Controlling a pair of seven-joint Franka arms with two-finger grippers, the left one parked.
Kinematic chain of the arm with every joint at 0, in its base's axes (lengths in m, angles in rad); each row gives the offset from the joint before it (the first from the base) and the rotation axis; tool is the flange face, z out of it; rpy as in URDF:
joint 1: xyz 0 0 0.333 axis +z
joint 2: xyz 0 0 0 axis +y
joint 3: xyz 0 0 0.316 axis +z
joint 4: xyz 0.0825 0 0 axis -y
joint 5: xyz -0.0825 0 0.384 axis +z
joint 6: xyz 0 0 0 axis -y
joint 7: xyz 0.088 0 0 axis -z
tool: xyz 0 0 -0.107 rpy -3.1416 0 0
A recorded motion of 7 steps. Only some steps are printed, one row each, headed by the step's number.
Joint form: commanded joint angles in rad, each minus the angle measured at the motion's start. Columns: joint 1, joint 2, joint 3, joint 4, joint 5, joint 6, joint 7.
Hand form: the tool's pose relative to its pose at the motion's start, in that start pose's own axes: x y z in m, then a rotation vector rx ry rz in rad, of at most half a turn. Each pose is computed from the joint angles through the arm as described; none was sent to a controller.
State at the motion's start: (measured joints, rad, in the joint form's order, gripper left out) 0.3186 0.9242 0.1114 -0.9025 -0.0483 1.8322 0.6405
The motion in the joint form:
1: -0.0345 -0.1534 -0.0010 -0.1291 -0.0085 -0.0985 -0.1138
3: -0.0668 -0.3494 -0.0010 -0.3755 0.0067 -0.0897 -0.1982
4: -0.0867 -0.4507 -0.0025 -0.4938 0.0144 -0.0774 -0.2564
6: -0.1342 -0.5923 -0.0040 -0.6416 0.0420 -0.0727 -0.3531
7: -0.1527 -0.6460 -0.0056 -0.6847 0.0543 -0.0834 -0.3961
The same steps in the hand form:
1: -0.0131 0.0339 -0.0489 -0.0572 -0.0504 -0.0915
3: -0.0427 0.0686 -0.0777 -0.0765 -0.0883 -0.1550
4: -0.0581 0.0900 -0.0943 -0.0779 -0.0938 -0.1957
6: -0.0769 0.1302 -0.1209 -0.0603 -0.1042 -0.2420
7: -0.0847 0.1458 -0.1347 -0.0514 -0.1078 -0.2634

